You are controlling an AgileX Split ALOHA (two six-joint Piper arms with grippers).
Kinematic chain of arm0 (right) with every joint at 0, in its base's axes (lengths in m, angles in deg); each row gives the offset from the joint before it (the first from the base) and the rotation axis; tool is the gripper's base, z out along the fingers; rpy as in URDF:
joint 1: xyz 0 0 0.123 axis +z
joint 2: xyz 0 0 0 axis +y
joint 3: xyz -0.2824 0 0.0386 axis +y
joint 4: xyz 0.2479 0 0.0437 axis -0.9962 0 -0.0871
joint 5: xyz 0 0 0 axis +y
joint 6: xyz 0.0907 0 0.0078 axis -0.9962 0 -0.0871
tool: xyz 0 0 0 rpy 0 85 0
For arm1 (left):
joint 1: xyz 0 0 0.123 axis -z
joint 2: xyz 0 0 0 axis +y
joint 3: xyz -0.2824 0 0.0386 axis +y
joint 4: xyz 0.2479 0 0.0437 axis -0.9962 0 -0.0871
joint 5: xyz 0 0 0 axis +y
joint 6: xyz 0.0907 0 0.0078 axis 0.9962 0 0.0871
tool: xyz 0 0 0 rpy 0 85 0
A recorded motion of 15 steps. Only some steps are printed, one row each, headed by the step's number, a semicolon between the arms.
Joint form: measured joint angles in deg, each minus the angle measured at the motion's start. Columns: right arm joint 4, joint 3, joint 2, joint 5, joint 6, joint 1; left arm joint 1, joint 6, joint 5, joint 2, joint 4, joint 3.
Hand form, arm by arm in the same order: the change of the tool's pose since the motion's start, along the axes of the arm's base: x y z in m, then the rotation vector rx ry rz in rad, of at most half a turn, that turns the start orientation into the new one. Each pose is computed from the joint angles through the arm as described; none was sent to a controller.
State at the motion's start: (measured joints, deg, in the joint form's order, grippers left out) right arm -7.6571 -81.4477 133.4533 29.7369 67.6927 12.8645; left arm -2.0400 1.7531 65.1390 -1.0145 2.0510 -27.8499
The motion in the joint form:
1: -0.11 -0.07 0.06 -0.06 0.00 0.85; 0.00 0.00 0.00 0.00 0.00 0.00
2: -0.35 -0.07 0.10 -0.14 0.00 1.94; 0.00 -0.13 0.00 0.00 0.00 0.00
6: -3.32 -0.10 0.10 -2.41 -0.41 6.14; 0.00 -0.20 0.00 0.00 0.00 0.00
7: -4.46 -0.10 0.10 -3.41 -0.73 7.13; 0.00 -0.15 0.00 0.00 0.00 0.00
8: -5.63 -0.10 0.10 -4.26 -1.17 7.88; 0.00 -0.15 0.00 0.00 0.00 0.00
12: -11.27 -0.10 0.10 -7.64 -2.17 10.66; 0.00 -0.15 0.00 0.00 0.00 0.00
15: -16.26 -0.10 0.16 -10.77 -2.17 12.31; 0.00 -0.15 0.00 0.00 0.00 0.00
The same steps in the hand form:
1: -0.0012 0.0063 -0.0002 0.0015 -0.0009 0.0133; 0.0000 0.0000 0.0000 0.0000 0.0000 0.0000
2: -0.0033 0.0144 -0.0004 0.0043 -0.0009 0.0292; 0.0000 0.0000 0.0000 -0.0019 0.0000 0.0012
6: -0.0099 0.0474 0.0008 0.0462 -0.0294 0.0532; 0.0000 0.0000 0.0000 -0.0030 0.0000 0.0018
7: -0.0111 0.0555 0.0013 0.0632 -0.0414 0.0482; 0.0000 0.0000 0.0000 -0.0022 0.0000 0.0014
8: -0.0121 0.0618 0.0018 0.0806 -0.0503 0.0368; 0.0000 0.0000 0.0000 -0.0022 0.0000 0.0014
12: -0.0162 0.0855 0.0041 0.1559 -0.0814 -0.0150; 0.0000 0.0000 0.0000 -0.0022 0.0000 0.0014
15: -0.0176 0.0999 0.0060 0.2154 -0.1117 -0.0638; 0.0000 0.0000 0.0000 -0.0022 0.0000 0.0014

